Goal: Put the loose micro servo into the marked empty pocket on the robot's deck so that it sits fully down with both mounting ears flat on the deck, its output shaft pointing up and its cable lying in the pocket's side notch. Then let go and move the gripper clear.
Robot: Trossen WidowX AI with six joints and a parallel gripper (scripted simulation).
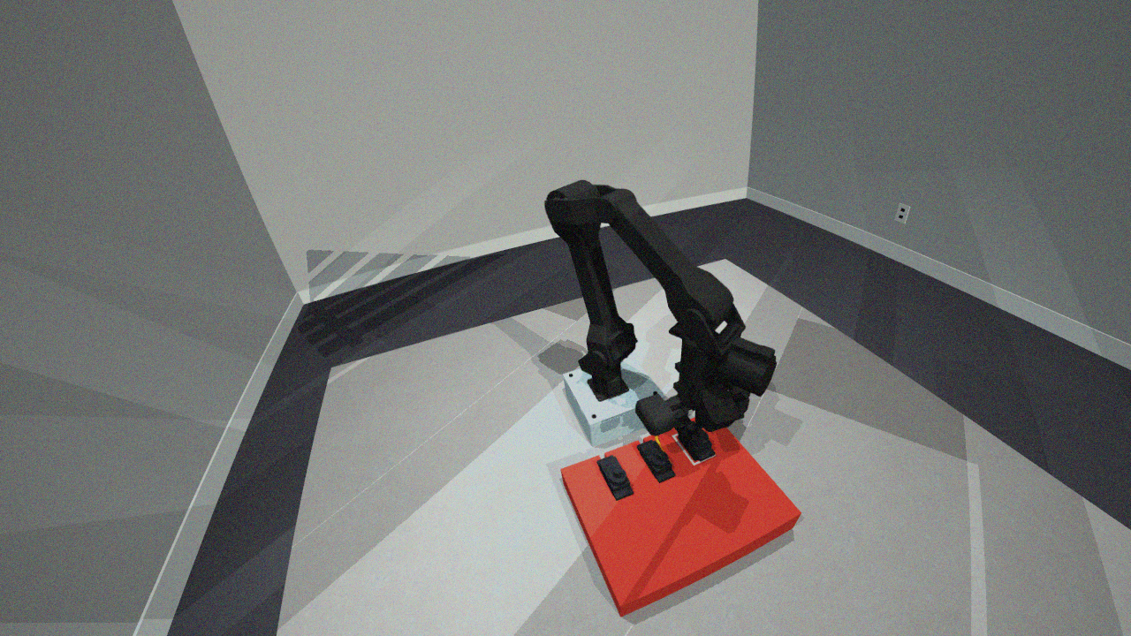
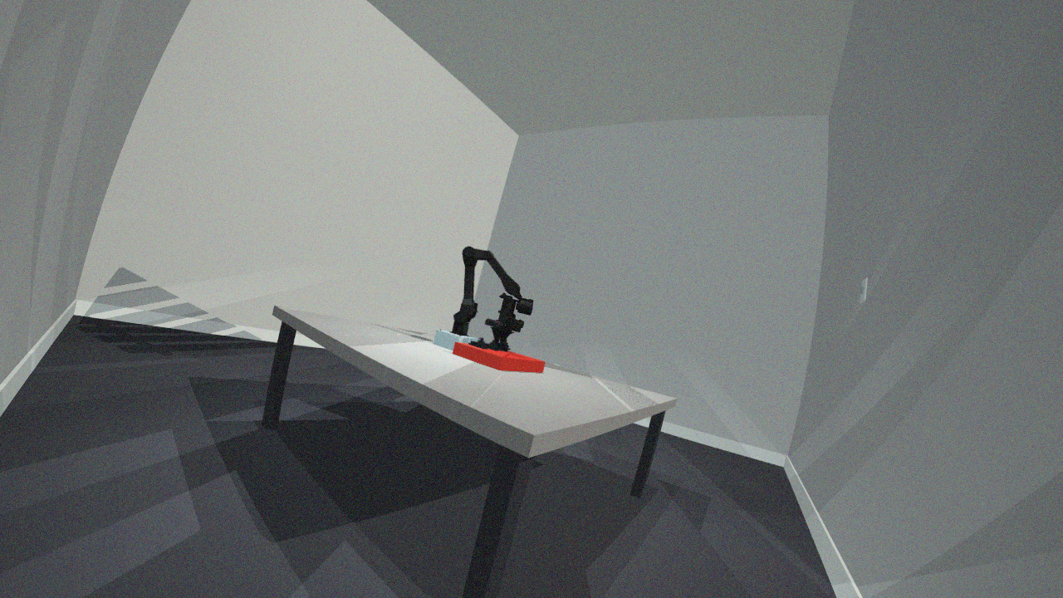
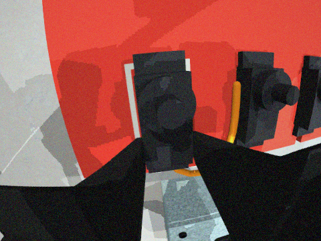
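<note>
Now: the red deck 120 mm ahead of my gripper tip, 70 mm to the right of it and 40 mm below it.
</note>
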